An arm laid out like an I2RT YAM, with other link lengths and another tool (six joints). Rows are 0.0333 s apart.
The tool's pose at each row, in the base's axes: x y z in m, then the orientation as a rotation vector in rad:
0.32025 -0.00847 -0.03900 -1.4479 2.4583 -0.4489
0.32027 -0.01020 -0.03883 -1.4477 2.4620 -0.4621
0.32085 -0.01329 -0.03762 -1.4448 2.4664 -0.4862
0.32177 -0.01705 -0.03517 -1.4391 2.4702 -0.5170
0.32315 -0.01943 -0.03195 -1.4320 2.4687 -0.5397
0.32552 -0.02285 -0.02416 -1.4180 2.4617 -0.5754
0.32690 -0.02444 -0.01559 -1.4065 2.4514 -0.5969
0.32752 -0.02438 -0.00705 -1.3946 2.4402 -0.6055
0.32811 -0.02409 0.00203 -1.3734 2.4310 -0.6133
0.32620 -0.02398 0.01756 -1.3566 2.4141 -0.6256
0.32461 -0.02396 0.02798 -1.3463 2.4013 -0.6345
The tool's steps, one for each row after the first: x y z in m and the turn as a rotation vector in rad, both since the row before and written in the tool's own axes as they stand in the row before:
0.00150 -0.00087 0.00008 0.0049 0.0088 -0.0005
0.00237 -0.00235 -0.00045 0.0108 0.0137 0.0002
0.00275 -0.00342 -0.00130 0.0152 0.0158 0.0012
0.00132 -0.00350 -0.00198 0.0142 0.0079 0.0019
0.00166 -0.00673 -0.00547 0.0254 0.0085 0.0039
0.00058 -0.00564 -0.00677 0.0193 0.0001 0.0033
-0.00049 -0.00443 -0.00731 0.0136 -0.0069 0.0050
-0.00075 -0.00466 -0.00778 0.0150 -0.0078 0.0117
0.00033 -0.00617 -0.01438 0.0199 -0.0102 0.0069
0.00029 -0.00413 -0.00969 0.0142 -0.0074 0.0036

